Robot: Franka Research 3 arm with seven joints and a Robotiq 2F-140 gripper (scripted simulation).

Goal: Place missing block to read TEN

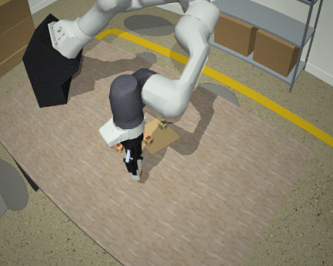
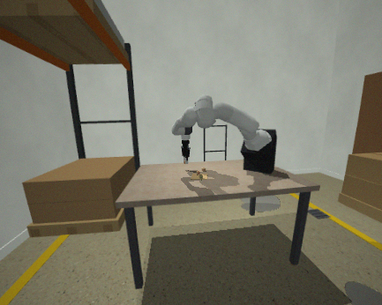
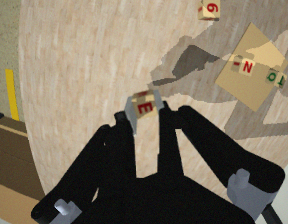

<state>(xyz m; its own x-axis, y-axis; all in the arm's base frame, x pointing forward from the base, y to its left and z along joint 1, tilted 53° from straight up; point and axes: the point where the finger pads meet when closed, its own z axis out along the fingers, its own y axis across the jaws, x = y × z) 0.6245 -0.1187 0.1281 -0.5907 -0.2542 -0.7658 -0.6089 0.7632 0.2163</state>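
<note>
Right now the tan mat is 160 mm behind my hand, 170 mm to the left of it and 100 mm below it.
</note>
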